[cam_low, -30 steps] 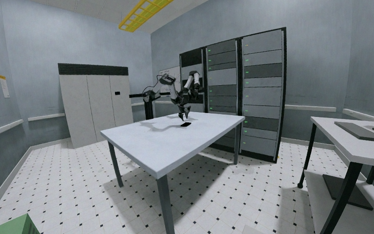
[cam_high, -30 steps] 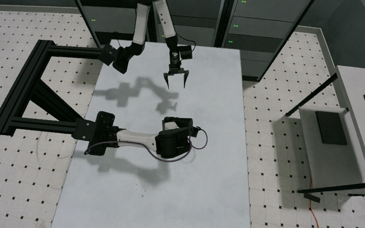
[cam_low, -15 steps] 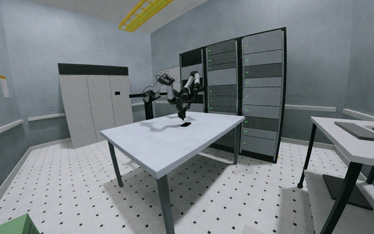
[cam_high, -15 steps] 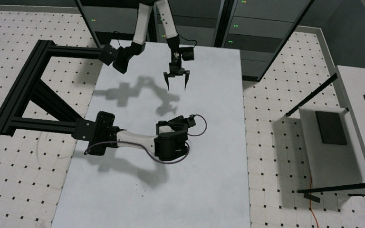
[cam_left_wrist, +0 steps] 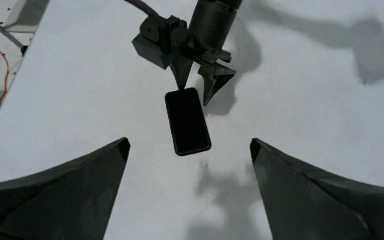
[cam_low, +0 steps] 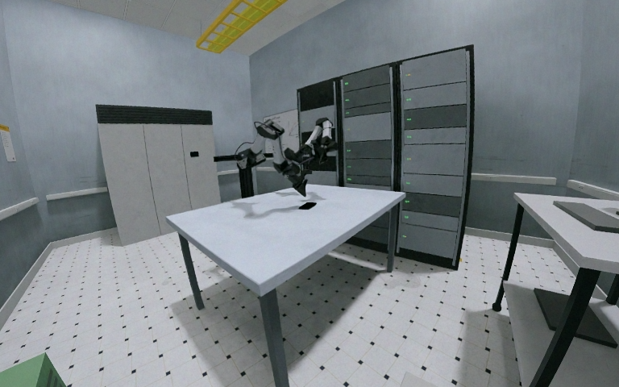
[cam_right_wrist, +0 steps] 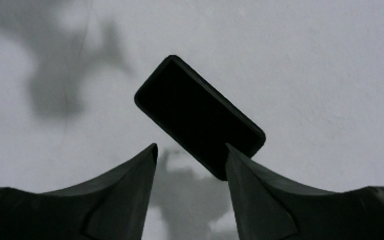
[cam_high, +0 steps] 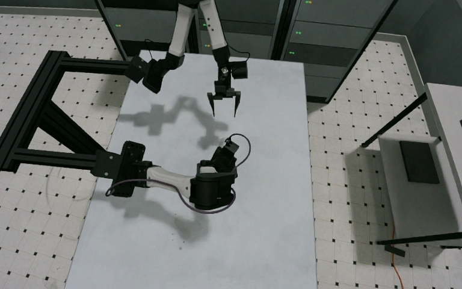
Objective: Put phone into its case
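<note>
Now: the black phone 2 cm ahead of my right hand, 2 cm to the left of it and 8 cm below it.
</note>
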